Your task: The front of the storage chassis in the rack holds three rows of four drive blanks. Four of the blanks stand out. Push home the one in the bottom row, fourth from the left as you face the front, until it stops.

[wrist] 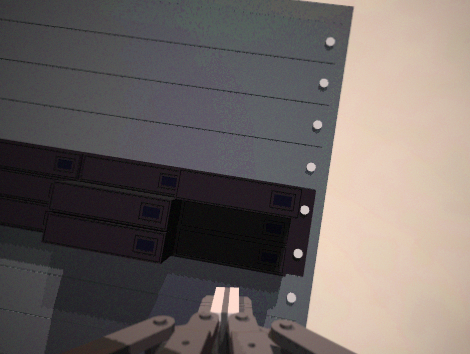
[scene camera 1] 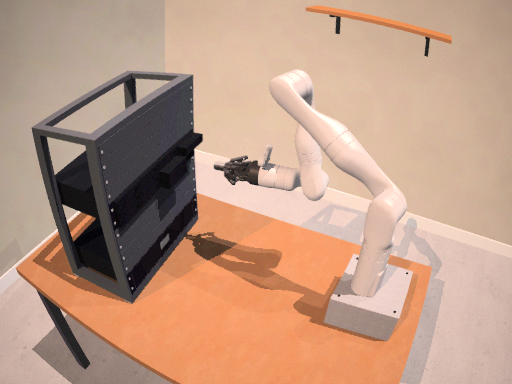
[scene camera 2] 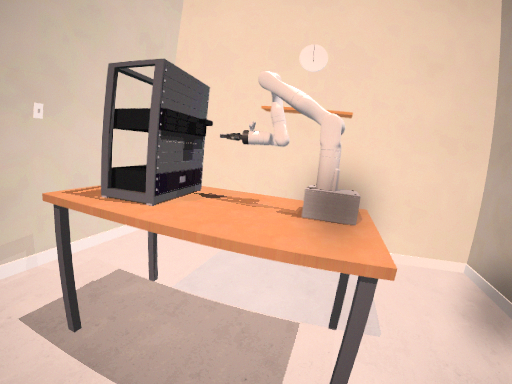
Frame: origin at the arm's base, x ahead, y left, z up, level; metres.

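Seen in the pictures: gripper, fingertip midpoint: (wrist: 227, 304) (scene camera 1: 214, 165) (scene camera 2: 220, 135); arm's base, origin of the base link: (scene camera 1: 364, 286) (scene camera 2: 326, 189).
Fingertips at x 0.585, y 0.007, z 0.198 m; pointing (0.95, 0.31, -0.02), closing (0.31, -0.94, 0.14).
Note:
Offsets run from my fingertips to a thing's top centre. "*": to the spot under its first point. Level surfaces: height alone.
The bottom-row fourth blank @(0.152 m ahead, 0.051 m left, 0.022 m up) (wrist: 220, 250) lies in shadow in the wrist view, level with the middle-row fourth blank @(0.152 m ahead, 0.051 m left, 0.050 m up) (wrist: 225, 218) above it; neither stands out. The top-row fourth blank @(0.118 m ahead, 0.042 m left, 0.079 m up) (wrist: 230, 191) (scene camera 1: 190, 143) stands out above them. The middle-row third blank @(0.087 m ahead, 0.147 m left, 0.050 m up) (wrist: 107, 202) and bottom-row third blank @(0.087 m ahead, 0.147 m left, 0.022 m up) (wrist: 100, 236) stand out to the left. They are in the storage chassis (scene camera 1: 125, 205) (scene camera 2: 172, 121). My gripper (scene camera 1: 219, 166) (scene camera 2: 223, 136) (wrist: 227, 304) is shut and empty, in the air a clear gap in front of the rack, and touches no blank.
The rack @(0.197 m ahead, 0.236 m left, 0.280 m up) (scene camera 1: 106, 215) (scene camera 2: 154, 125) stands on the orange table @(0.318 m down) (scene camera 1: 200, 325) (scene camera 2: 240, 227). A second unit with a pale label @(* 0.062 m ahead, 0.199 m left, 0.228 m down) (scene camera 1: 164, 241) (scene camera 2: 182, 179) is low in the rack. A wall shelf (scene camera 1: 375, 20) (scene camera 2: 335, 113) is behind the arm.

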